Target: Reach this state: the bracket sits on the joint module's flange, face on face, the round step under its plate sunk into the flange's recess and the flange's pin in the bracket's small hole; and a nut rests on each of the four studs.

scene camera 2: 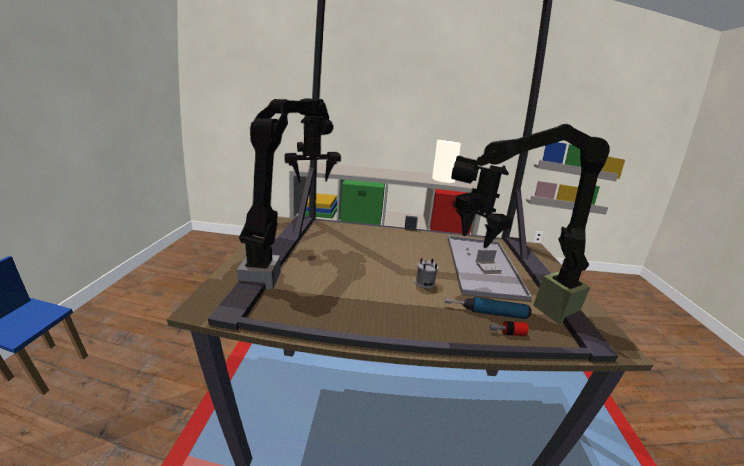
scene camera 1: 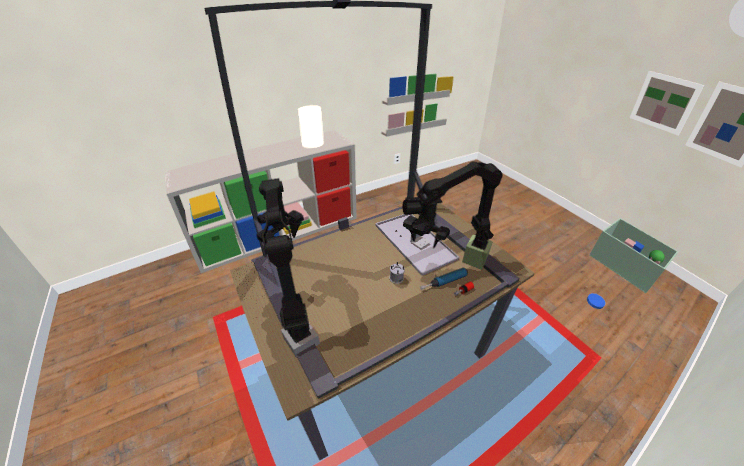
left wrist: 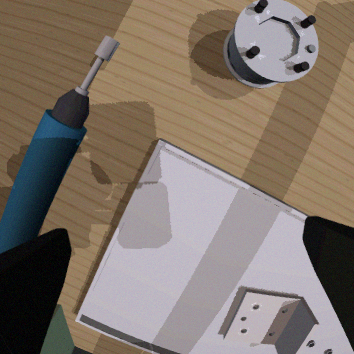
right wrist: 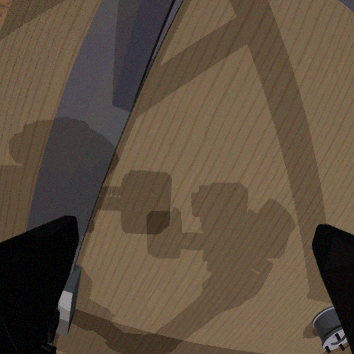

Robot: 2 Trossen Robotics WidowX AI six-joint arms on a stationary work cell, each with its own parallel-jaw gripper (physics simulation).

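Places are measured from the left arm's base along level axes (x ahead, y left, z up), in centimetres.
Pixels of known places: left gripper, fingertip midpoint: (scene camera 2: 474, 241) (scene camera 1: 423, 244) (left wrist: 188, 236); right gripper, fingertip midpoint: (scene camera 2: 312, 182) (right wrist: 200, 234); left arm's base, link origin: (scene camera 2: 567, 281) (scene camera 1: 479, 243); right arm's base, link origin: (scene camera 2: 259, 262) (scene camera 1: 299, 332).
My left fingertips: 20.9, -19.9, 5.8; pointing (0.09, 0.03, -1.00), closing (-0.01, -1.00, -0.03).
Ahead of a thing's pixels: the offset from my left fingertips to its top centre, as dx, dy, dz. "pt": to the spot under its first point.
The joint module @(+9.6, -6.9, -8.4) (scene camera 1: 396, 273) (scene camera 2: 426, 274) (left wrist: 272, 42) (right wrist: 327, 322) stands upright on the table; its flange shows four bare black studs, the recess and the pin in the left wrist view. The metal L-shaped bracket (scene camera 1: 421, 243) (scene camera 2: 489, 267) (left wrist: 255, 320) lies on the pale tray @(-17.7, -10.8, -14.3) (scene camera 1: 433, 262) (scene camera 2: 477, 286) (left wrist: 200, 180). Small nuts @(-19.7, -22.8, -14.9) (scene camera 1: 395, 231) (scene camera 2: 467, 249) (left wrist: 311, 343) lie on the tray near it; some may be hidden. My left gripper (scene camera 1: 425, 243) (scene camera 2: 476, 240) (left wrist: 188, 236) is open and empty above the tray. My right gripper (scene camera 1: 277, 234) (scene camera 2: 313, 179) (right wrist: 200, 234) is open and empty, high over the table's other side.
A blue power driver @(pt -0.3, +14.7, -12.4) (scene camera 1: 451, 277) (scene camera 2: 500, 307) (left wrist: 42, 170) lies beside the tray's near end, its socket towards the module's side. A smaller red driver @(+2.0, +21.4, -12.4) (scene camera 1: 467, 287) (scene camera 2: 516, 328) lies nearer the front edge. A dark frame beam (scene camera 2: 351, 337) runs along the table's front.
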